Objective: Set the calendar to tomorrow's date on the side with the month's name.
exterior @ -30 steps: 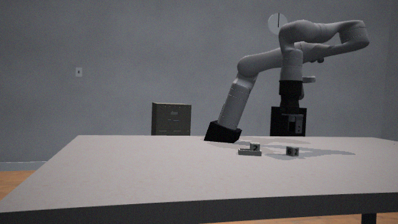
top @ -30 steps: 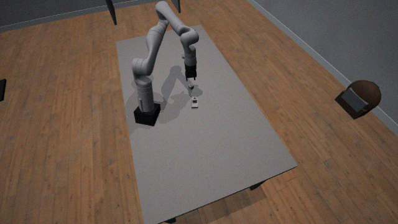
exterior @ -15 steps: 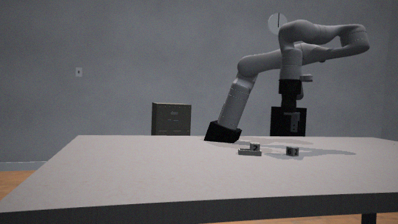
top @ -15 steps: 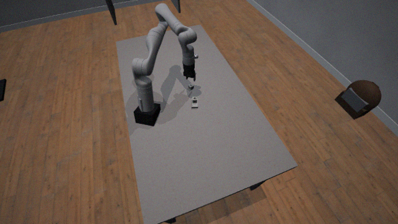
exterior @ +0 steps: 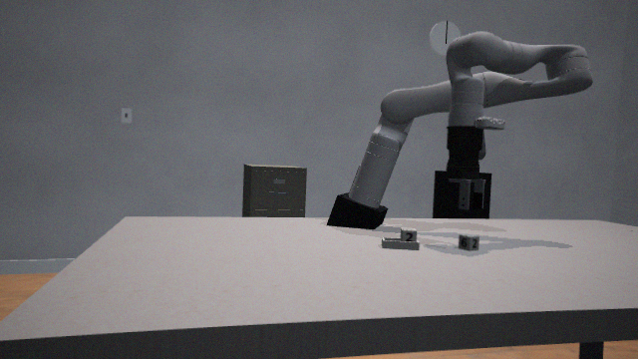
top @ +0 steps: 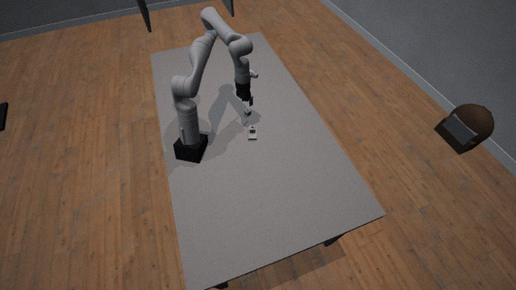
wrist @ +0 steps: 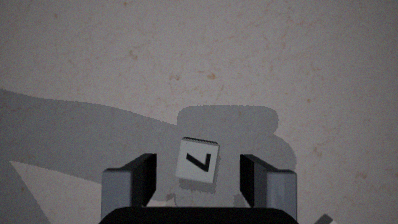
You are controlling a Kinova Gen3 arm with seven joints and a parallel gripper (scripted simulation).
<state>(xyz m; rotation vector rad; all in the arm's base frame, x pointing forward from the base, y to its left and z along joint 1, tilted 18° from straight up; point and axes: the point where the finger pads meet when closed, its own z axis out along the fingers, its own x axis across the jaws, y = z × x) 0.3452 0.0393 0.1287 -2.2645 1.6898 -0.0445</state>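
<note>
Right now my hand is 9 cm above the digit cube. Also, from my hand: calendar tray (15 cm to the right, 10 cm below, 5 cm behind).
</note>
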